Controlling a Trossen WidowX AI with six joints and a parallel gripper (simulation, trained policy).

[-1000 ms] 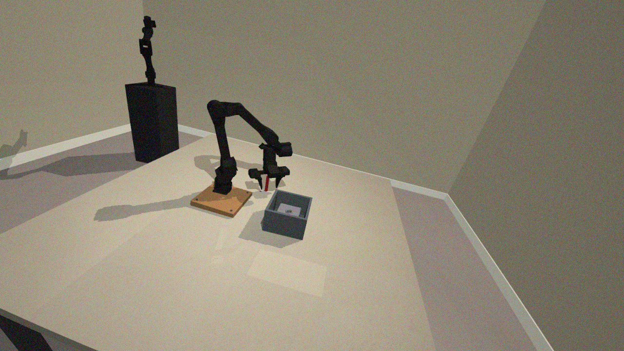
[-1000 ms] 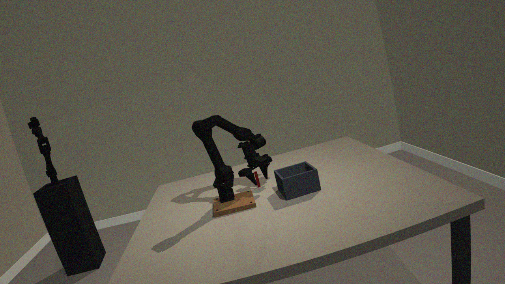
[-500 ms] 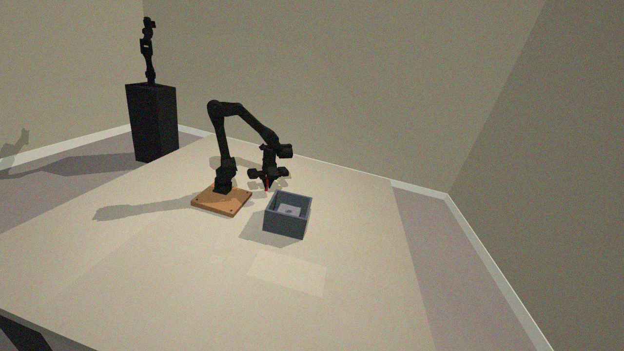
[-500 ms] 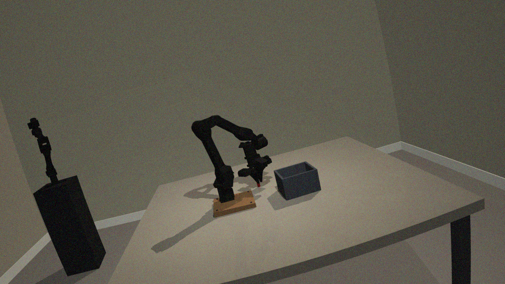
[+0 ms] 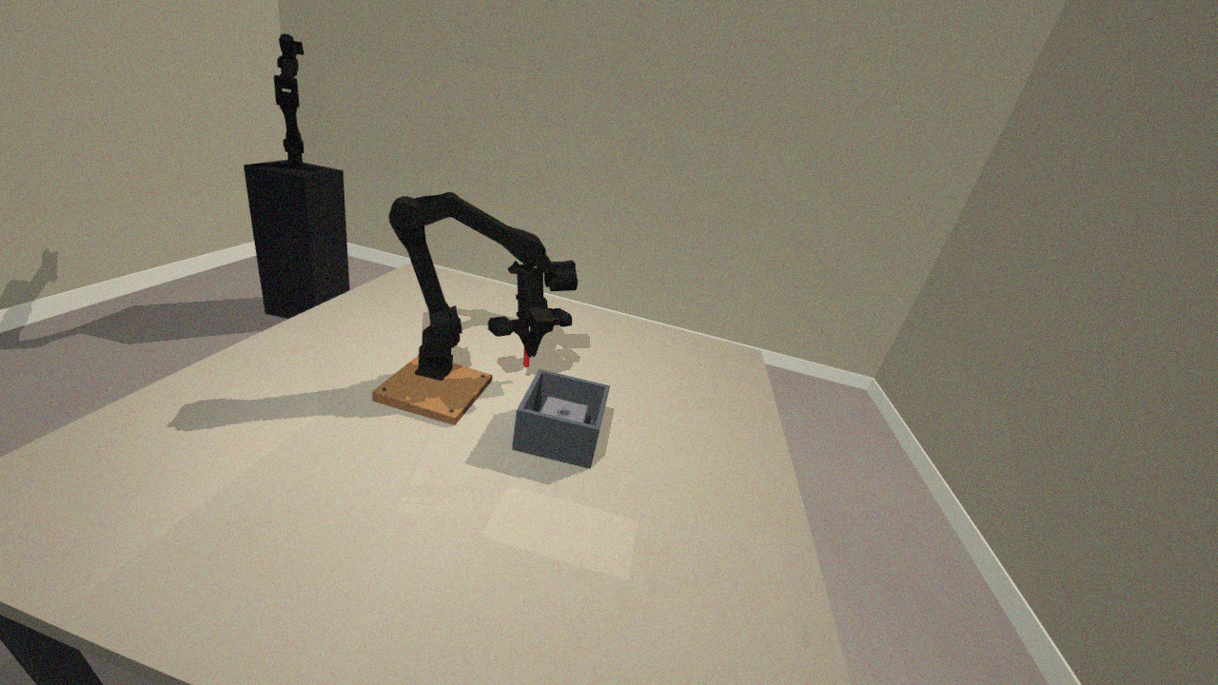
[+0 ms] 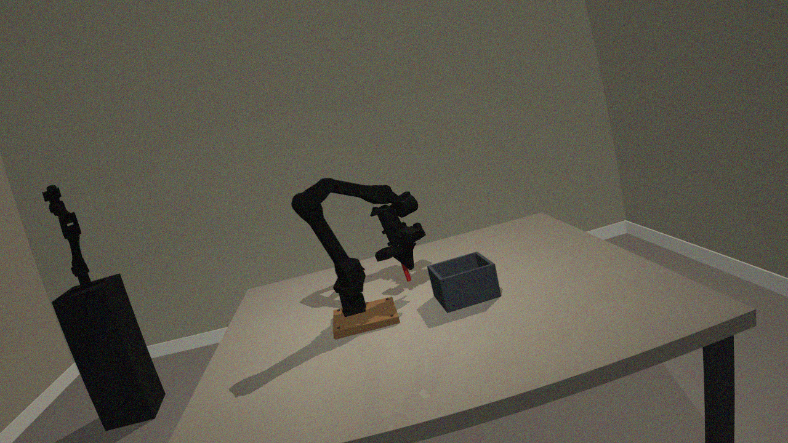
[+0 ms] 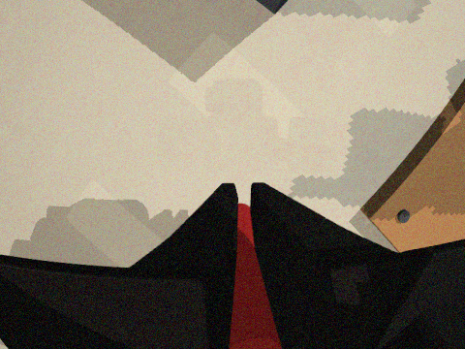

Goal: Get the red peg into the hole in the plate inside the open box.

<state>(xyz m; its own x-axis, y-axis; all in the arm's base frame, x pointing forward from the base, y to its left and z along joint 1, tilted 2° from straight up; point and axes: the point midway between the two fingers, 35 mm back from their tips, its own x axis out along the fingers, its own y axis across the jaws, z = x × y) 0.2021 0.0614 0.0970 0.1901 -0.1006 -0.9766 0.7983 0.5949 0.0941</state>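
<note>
The plate lies 160 mm to the right of my gripper tip, 110 mm ahead of it and 30 mm below it. The rest, counted from my gripper tip: red peg 20 mm to the left, 20 mm behind; then grey box 160 mm to the right, 110 mm ahead, 50 mm below.
</note>
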